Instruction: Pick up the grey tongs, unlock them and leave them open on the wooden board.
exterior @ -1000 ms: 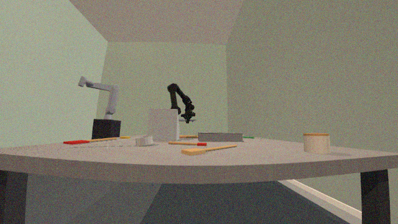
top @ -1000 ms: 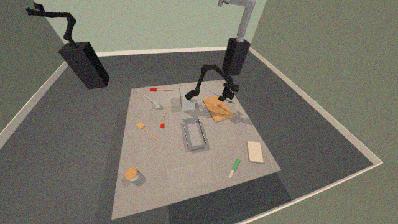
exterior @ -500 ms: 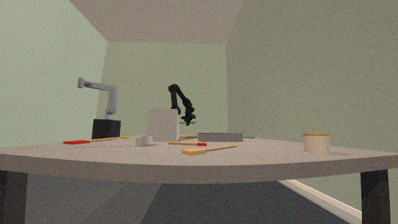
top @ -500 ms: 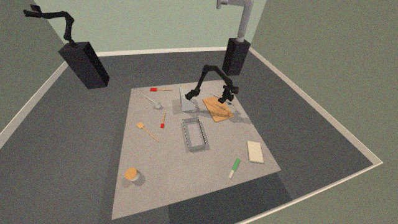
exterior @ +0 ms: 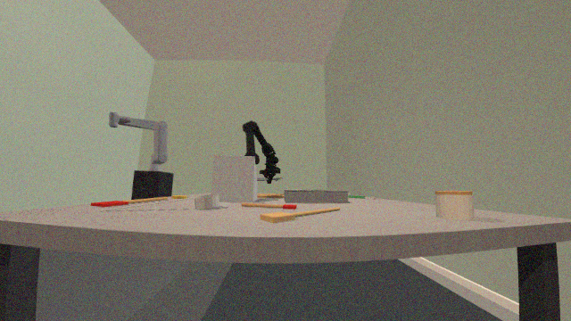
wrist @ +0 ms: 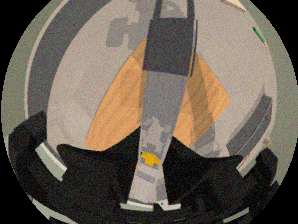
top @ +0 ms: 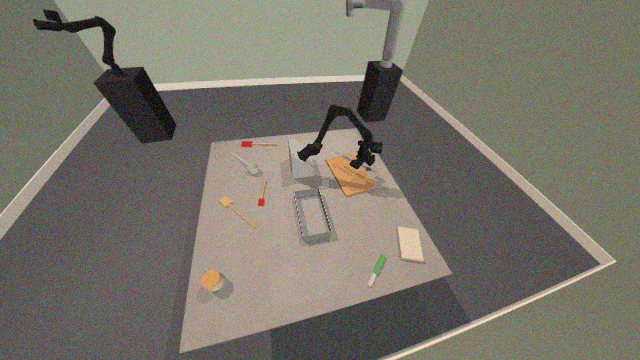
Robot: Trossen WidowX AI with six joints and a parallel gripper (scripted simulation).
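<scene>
Now: the wooden board 30 mm behind my gripper tip, 30 mm to the right of it and 80 mm below it. Also, from my gripper tip: pale block 550 mm ahead, 100 mm to the left, 80 mm below; then roasting tin 230 mm ahead, 390 mm to the right, 60 mm below; then yellow lock piece 10 mm behind, 30 mm above.
</scene>
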